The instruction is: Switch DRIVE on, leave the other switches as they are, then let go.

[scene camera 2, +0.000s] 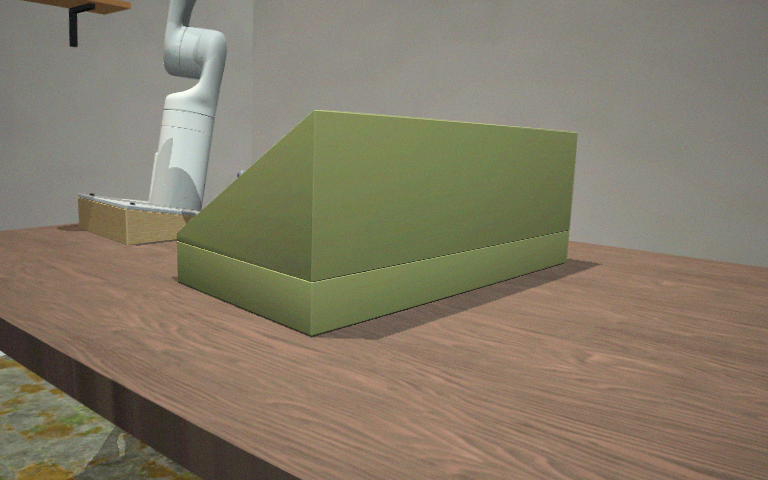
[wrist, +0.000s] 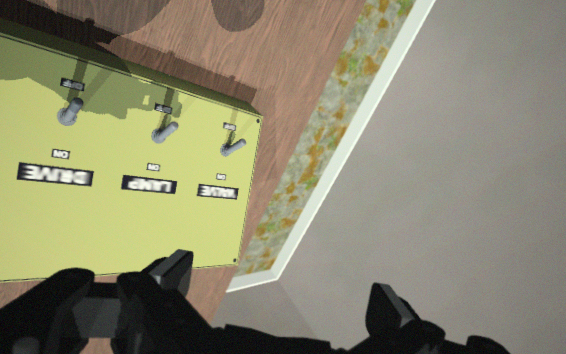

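The yellow-green sloped switch box stands on the table; its left part is cut off in the wrist view. The DRIVE switch is a thick grey lever leaning toward its OFF label, away from ON. The LAMP switch and VALVE switch are grey levers whose tips point up and right in the wrist view, on the OFF side. My gripper is open and empty, apart from all three levers; one fingertip shows over the box's lower edge, the other to the right of the box. The gripper does not show in the scene view.
The wooden table carries the box and the arm's base block. The arm rises behind the box in the scene view. A wall shelf is at the upper left. The table's edge lies right of the box in the wrist view.
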